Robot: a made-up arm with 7 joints.
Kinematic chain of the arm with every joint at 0, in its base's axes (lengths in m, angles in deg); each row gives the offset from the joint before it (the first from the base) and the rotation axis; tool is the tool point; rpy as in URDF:
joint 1: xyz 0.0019 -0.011 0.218 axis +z
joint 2: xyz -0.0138 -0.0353 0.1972 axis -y
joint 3: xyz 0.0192 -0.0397 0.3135 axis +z
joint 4: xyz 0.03 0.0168 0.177 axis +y
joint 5: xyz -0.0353 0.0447 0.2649 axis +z
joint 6: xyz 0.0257 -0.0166 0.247 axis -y
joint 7: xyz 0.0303 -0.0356 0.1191 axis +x
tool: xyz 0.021 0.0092 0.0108 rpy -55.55 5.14 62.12
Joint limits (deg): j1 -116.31..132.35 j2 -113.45..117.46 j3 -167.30..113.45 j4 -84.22..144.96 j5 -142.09..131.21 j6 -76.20..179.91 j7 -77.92..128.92
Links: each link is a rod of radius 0.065 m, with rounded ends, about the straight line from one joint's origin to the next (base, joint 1, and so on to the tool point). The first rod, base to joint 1, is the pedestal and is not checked.
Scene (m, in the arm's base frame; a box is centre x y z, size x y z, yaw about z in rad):
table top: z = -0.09
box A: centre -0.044 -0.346 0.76 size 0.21 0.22 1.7 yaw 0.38
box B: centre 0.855 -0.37 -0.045 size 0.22 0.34 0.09 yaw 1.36
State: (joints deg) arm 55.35 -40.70 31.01 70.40 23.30 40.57 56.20
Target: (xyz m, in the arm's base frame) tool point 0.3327 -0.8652 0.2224
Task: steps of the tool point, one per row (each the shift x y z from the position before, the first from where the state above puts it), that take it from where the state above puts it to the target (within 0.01 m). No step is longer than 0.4 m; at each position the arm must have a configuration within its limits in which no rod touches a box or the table.
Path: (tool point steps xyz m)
1: -0.1768 0.0144 0.3049
2: -0.1555 -0.1347 0.2843
3: -0.0570 -0.2471 0.2172
4: 0.0844 -0.2783 0.1126
5: 0.2098 -0.2125 -0.0131
6: 0.2619 -0.0745 -0.1372
7: -0.0271 0.0000 0.0593
8: -0.0433 -0.0716 0.0362
9: -0.0351 -0.1373 -0.0058
10: -0.0089 -0.1797 -0.0674
11: 0.0724 -0.2396 -0.2224
12: 0.0305 -0.1618 -0.3015
13: -0.0297 -0.0586 -0.3380
14: -0.0952 0.0535 -0.3189

